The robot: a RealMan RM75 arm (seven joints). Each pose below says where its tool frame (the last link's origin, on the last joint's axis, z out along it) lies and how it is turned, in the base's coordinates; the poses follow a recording.
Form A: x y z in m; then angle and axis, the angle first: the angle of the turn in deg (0 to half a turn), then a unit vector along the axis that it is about.
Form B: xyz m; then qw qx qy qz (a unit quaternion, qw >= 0). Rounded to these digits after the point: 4 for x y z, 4 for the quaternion.
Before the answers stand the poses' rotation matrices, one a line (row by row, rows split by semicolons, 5 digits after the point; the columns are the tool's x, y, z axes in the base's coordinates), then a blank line. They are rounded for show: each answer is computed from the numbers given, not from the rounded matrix.
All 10 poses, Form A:
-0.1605, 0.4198, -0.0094, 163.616, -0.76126, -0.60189, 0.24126
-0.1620, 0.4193, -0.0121, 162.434, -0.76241, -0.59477, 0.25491
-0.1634, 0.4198, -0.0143, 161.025, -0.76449, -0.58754, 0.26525
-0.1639, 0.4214, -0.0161, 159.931, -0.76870, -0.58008, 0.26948
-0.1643, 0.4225, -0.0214, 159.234, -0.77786, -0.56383, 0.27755
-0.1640, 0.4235, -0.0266, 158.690, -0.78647, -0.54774, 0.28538
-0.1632, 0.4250, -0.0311, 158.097, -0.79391, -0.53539, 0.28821
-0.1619, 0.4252, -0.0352, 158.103, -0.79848, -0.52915, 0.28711
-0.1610, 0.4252, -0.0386, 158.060, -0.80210, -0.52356, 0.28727
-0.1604, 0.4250, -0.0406, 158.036, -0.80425, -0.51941, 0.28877
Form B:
0.17611 0.82974 -0.52964; 0.96584 -0.24956 -0.06980; -0.19009 -0.49926 -0.84534
0.18206 0.80884 -0.55913; 0.96271 -0.26236 -0.06606; -0.20013 -0.52625 -0.82644
0.19146 0.78768 -0.58558; 0.96017 -0.27402 -0.05464; -0.20350 -0.55180 -0.80877
0.20663 0.77226 -0.60077; 0.95720 -0.28673 -0.03937; -0.20266 -0.56692 -0.79845
0.23578 0.75026 -0.61767; 0.94707 -0.31988 -0.02702; -0.21786 -0.57861 -0.78597
0.26316 0.72840 -0.63260; 0.93582 -0.35210 -0.01613; -0.23449 -0.58776 -0.77431
0.28727 0.71191 -0.64083; 0.92693 -0.37522 -0.00131; -0.24139 -0.59363 -0.76768
0.30129 0.70747 -0.63930; 0.92162 -0.38806 0.00490; -0.24462 -0.59067 -0.76894
0.31255 0.70214 -0.63977; 0.91681 -0.39920 0.00978; -0.24853 -0.58960 -0.76850
0.31928 0.69715 -0.64191; 0.91316 -0.40742 0.01171; -0.25336 -0.58991 -0.76669

-0.1605, 0.4198, -0.0094, 0.1425, -0.7535, -0.5957, 0.2388
-0.1620, 0.4193, -0.0121, 0.1527, -0.7535, -0.5878, 0.2519
-0.1634, 0.4198, -0.0143, 0.1648, -0.7540, -0.5795, 0.2616
-0.1639, 0.4214, -0.0161, 0.1742, -0.7569, -0.5712, 0.2654
-0.1643, 0.4225, -0.0214, 0.1802, -0.7651, -0.5546, 0.2730
-0.1640, 0.4235, -0.0266, 0.1849, -0.7729, -0.5383, 0.2805
-0.1632, 0.4250, -0.0311, 0.1900, -0.7795, -0.5256, 0.2830
-0.1619, 0.4252, -0.0352, 0.1899, -0.7839, -0.5195, 0.2819
-0.1610, 0.4252, -0.0386, 0.1903, -0.7874, -0.5140, 0.2820
-0.1604, 0.4250, -0.0406, 0.1905, -0.7895, -0.5099, 0.2835

